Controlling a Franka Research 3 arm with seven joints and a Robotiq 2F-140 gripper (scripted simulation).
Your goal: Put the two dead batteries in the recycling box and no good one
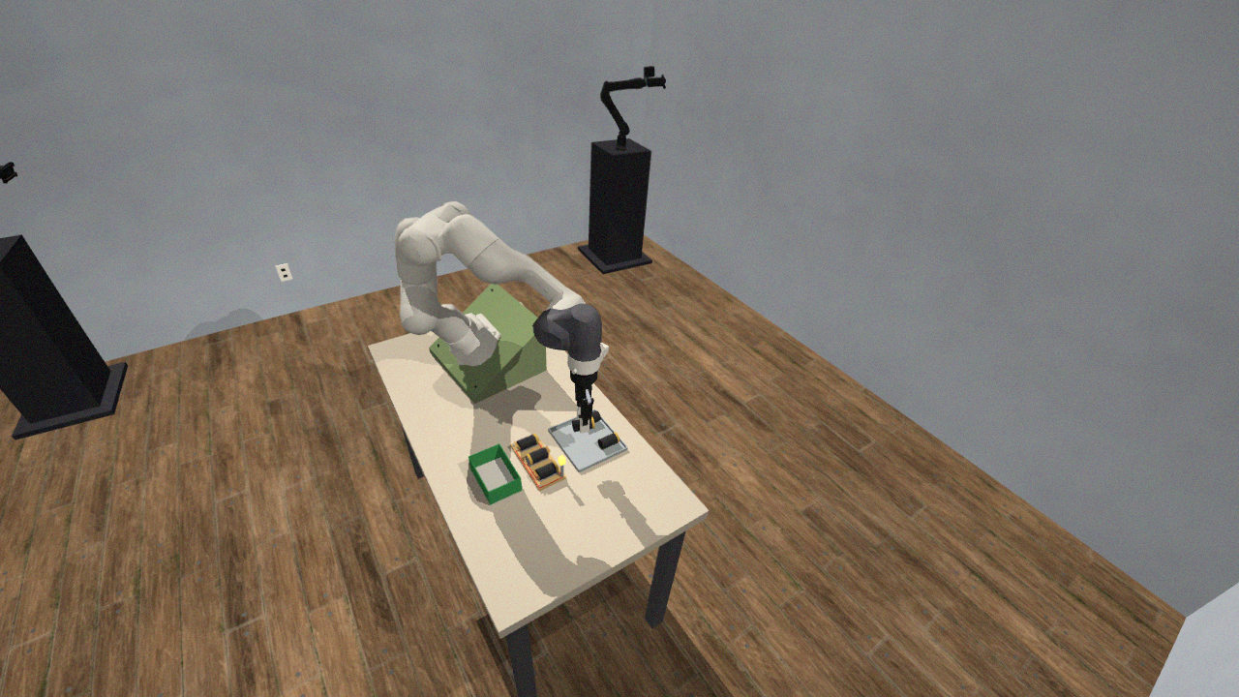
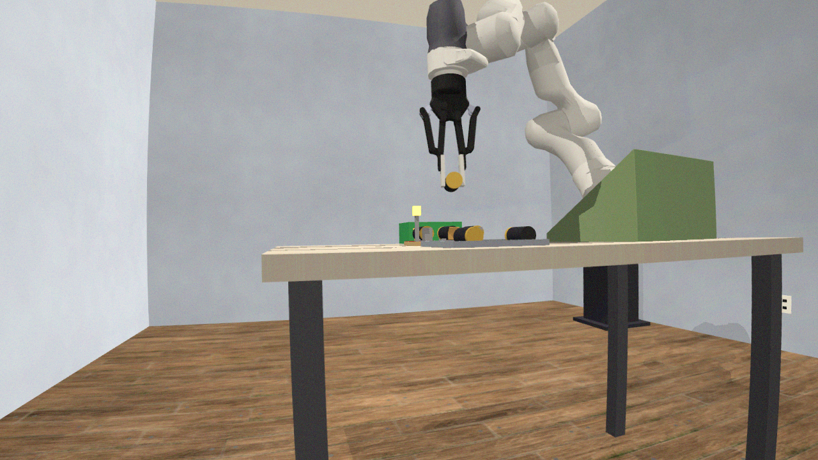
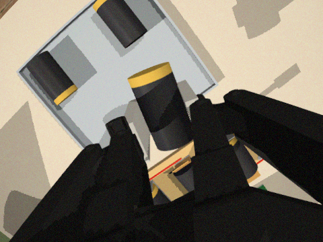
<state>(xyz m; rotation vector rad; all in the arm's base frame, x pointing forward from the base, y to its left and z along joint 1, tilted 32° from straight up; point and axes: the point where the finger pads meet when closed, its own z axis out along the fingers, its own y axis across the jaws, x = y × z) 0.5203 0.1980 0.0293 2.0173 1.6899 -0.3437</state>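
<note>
Now: the green recycling box 2 cm behind my hand, 27 cm to the right of it and 14 cm below it. From my hand the other things lie so: battery holder (3 cm behind, 14 cm to the right, 15 cm below); then grey tray (5 cm behind, 4 cm to the left, 15 cm below); then bulb post (6 cm ahead, 9 cm to the right, 12 cm below).
</note>
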